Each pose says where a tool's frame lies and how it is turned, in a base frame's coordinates. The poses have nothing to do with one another.
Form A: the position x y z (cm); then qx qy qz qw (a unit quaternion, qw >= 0).
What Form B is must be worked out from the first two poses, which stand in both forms.
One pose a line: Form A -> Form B
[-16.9 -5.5 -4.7 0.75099 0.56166 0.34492 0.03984] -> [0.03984 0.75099 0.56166 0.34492 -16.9 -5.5 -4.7]
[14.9 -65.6 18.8 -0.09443 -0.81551 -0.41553 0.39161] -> [0.39161 -0.09443 -0.81551 -0.41553 14.9 -65.6 18.8]
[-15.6 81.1 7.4 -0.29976 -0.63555 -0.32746 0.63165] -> [0.63165 -0.29976 -0.63555 -0.32746 -15.6 81.1 7.4]
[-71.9 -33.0 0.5 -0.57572 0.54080 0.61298 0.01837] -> [0.01837 -0.57572 0.54080 0.61298 -71.9 -33.0 0.5]
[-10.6 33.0 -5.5 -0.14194 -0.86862 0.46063 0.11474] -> [0.11474 -0.14194 -0.86862 0.46063 -10.6 33.0 -5.5]
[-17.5 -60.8 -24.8 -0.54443 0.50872 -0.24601 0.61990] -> [0.61990 -0.54443 0.50872 -0.24601 -17.5 -60.8 -24.8]
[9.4 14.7 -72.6 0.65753 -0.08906 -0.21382 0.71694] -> [0.71694 0.65753 -0.08906 -0.21382 9.4 14.7 -72.6]
